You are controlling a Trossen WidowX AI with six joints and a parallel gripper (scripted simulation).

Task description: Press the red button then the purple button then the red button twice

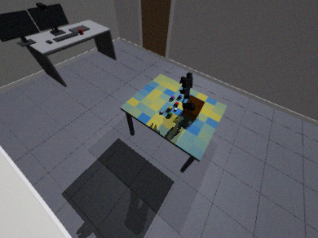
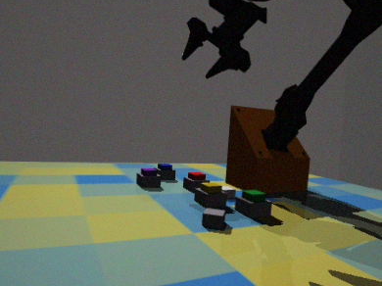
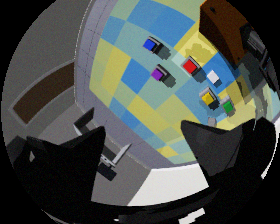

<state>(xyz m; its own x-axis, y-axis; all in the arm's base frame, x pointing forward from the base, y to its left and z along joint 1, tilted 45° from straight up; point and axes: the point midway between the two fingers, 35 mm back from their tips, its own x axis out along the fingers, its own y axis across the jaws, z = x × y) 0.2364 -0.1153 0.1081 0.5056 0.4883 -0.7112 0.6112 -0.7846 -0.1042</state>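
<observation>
Right now my gripper tip is 26 cm above the red button, 2 cm past it and 1 cm to the right of it. Also, from my gripper tip: blue button 26 cm below, 13 cm to the right, 2 cm ahead; purple button 26 cm below, 8 cm ahead, 4 cm to the right; yellow button 26 cm below, 13 cm to the left, 1 cm behind.
</observation>
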